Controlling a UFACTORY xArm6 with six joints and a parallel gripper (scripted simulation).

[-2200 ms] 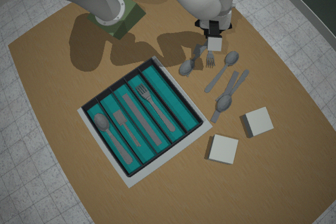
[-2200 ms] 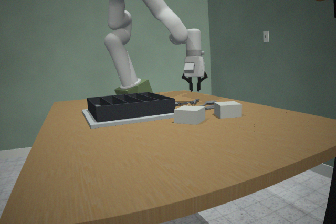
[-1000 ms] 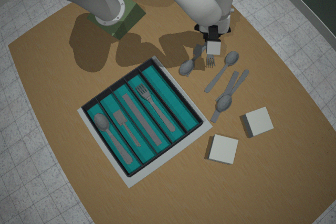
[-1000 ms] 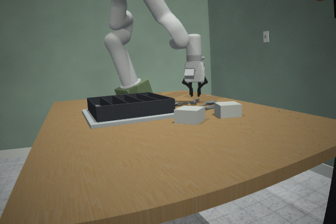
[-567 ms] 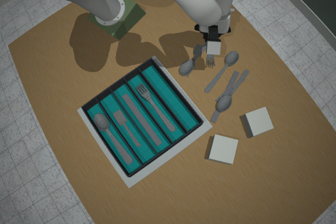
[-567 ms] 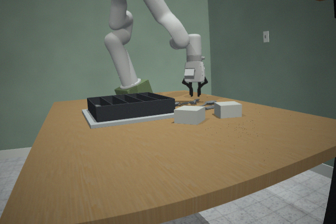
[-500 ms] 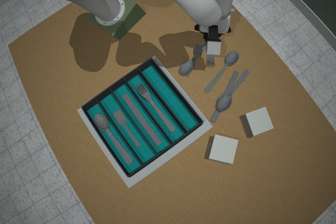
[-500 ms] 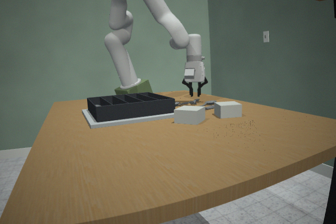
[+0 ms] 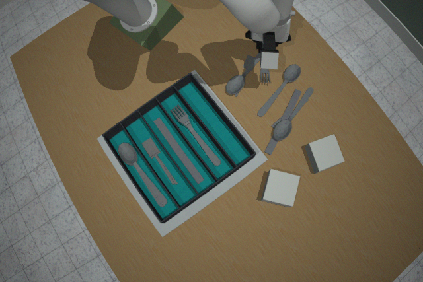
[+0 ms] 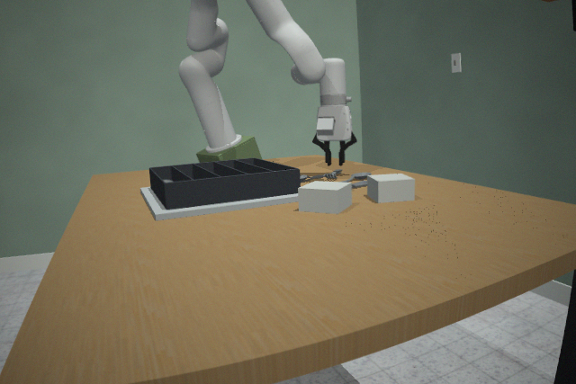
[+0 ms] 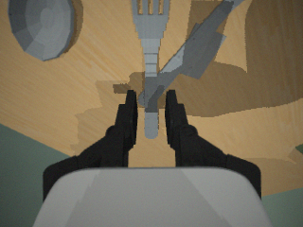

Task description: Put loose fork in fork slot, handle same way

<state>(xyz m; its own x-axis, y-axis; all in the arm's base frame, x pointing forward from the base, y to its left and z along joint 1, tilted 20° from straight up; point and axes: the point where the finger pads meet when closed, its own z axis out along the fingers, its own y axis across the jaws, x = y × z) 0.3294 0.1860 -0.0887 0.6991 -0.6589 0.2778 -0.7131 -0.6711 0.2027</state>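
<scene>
Now: the tray 5 cm ahead of my hand and 38 cm to the right of it.
</scene>
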